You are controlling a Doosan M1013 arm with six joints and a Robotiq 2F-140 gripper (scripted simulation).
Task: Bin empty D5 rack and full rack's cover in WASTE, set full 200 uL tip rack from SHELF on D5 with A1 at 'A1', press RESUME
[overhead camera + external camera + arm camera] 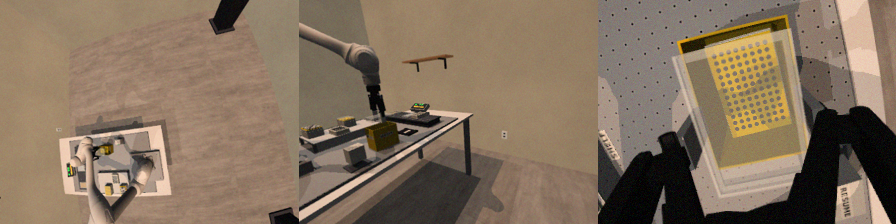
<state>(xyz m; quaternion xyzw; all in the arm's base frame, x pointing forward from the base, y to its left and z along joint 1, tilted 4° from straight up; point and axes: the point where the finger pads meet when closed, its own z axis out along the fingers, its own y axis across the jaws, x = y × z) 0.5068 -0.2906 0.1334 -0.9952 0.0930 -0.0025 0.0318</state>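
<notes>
Right now my hand is 1 cm below the clear rack cover. The rest, counted from my hand: grey resume box: 21 cm behind, 12 cm below, 4 cm to the right; then yellow waste bin: 15 cm below; then black nest: 22 cm ahead, 19 cm below, 1 cm to the left.
</notes>
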